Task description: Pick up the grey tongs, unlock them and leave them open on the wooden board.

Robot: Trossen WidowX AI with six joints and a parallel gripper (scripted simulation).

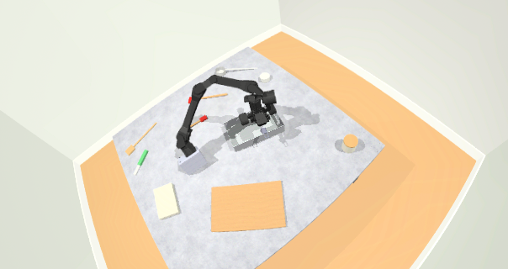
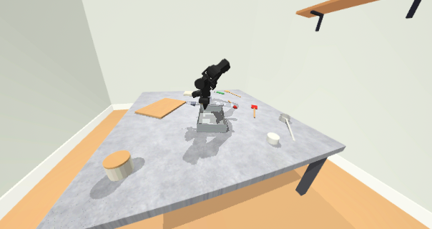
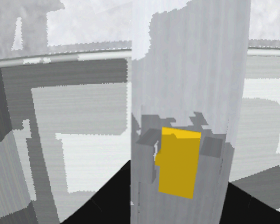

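Right now my gripper tip is 1 cm past the grey roasting tin, 5 cm to the right of it and 7 cm above it. From my gripper tip the other things lie so: lidded tub: 29 cm ahead, 40 cm to the right, 7 cm below; then yellow lock slider: 1 cm behind, 2 cm to the right, 4 cm above; then wooden board: 33 cm behind, 29 cm to the right, 9 cm below.
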